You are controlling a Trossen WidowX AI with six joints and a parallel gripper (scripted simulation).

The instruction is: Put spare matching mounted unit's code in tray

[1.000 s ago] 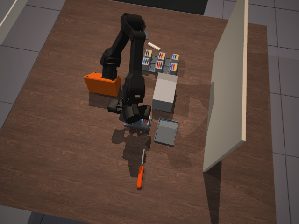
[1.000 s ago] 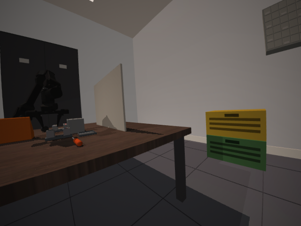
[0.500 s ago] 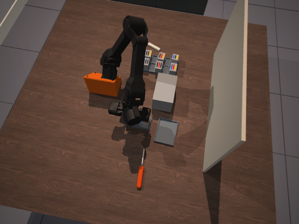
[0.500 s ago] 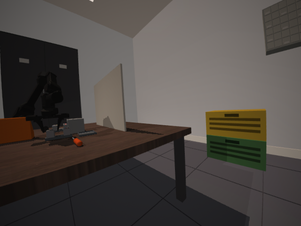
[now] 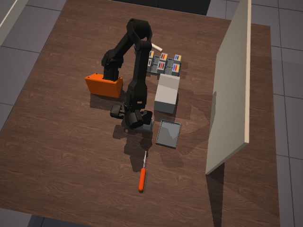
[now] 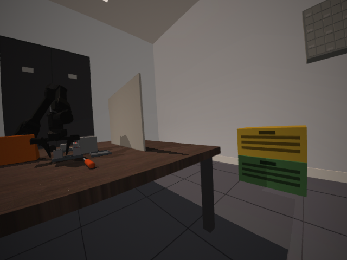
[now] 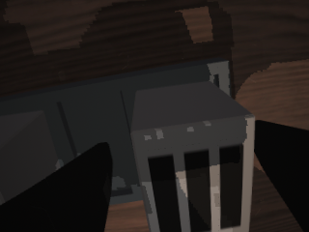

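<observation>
Now: the grey tray 18 cm ahead of my gripper tip, 2 cm to the right of it and 2 cm below it. Round my gripper tip: mounted unit (18 cm to the left, 14 cm ahead, 3 cm above); beige panel (39 cm ahead, 20 cm above, 16 cm to the left); grey spare (2 cm above).
</observation>
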